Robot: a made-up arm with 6 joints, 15 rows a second.
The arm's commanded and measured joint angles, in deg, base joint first. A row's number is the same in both.
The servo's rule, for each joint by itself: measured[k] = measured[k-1] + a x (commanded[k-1-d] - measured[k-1]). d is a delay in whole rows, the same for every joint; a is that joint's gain. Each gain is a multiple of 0.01, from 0.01 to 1. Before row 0 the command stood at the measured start. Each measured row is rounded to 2 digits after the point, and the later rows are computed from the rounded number. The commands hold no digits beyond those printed.
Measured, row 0: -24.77, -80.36, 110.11, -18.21, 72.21, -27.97
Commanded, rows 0 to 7: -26.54, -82.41, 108.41, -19.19, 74.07, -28.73; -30.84, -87.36, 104.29, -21.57, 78.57, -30.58; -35.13, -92.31, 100.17, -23.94, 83.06, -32.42; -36.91, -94.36, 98.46, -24.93, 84.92, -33.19; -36.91, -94.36, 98.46, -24.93, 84.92, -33.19; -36.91, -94.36, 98.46, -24.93, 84.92, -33.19; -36.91, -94.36, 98.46, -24.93, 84.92, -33.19; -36.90, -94.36, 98.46, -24.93, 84.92, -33.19
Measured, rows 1 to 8: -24.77, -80.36, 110.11, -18.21, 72.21, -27.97; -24.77, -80.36, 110.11, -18.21, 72.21, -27.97; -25.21, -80.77, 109.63, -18.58, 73.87, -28.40; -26.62, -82.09, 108.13, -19.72, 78.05, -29.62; -28.75, -84.13, 105.90, -21.32, 82.51, -31.19; -30.79, -86.18, 103.82, -22.69, 84.65, -32.31; -32.32, -87.82, 102.32, -23.54, 84.89, -32.80; -33.47, -89.13, 101.24, -24.07, 84.92, -33.02
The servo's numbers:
d 2
a 0.25 0.20 0.28 0.38 0.89 0.56

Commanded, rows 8 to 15: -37.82, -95.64, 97.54, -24.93, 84.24, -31.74; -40.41, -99.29, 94.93, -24.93, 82.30, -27.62; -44.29, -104.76, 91.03, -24.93, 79.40, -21.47; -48.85, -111.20, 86.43, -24.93, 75.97, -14.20; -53.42, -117.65, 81.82, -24.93, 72.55, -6.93; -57.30, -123.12, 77.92, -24.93, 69.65, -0.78; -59.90, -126.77, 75.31, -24.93, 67.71, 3.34; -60.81, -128.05, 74.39, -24.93, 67.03, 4.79
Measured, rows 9 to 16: -34.33, -90.18, 100.46, -24.40, 84.92, -33.12; -34.97, -91.02, 99.90, -24.60, 84.92, -33.16; -35.68, -91.94, 99.24, -24.73, 84.31, -32.36; -36.86, -93.41, 98.03, -24.81, 82.52, -29.71; -38.72, -95.68, 96.07, -24.86, 79.74, -25.10; -41.25, -98.78, 93.37, -24.89, 76.38, -19.00; -44.29, -102.55, 90.14, -24.91, 72.97, -12.24; -47.54, -106.66, 86.72, -24.92, 70.02, -5.82
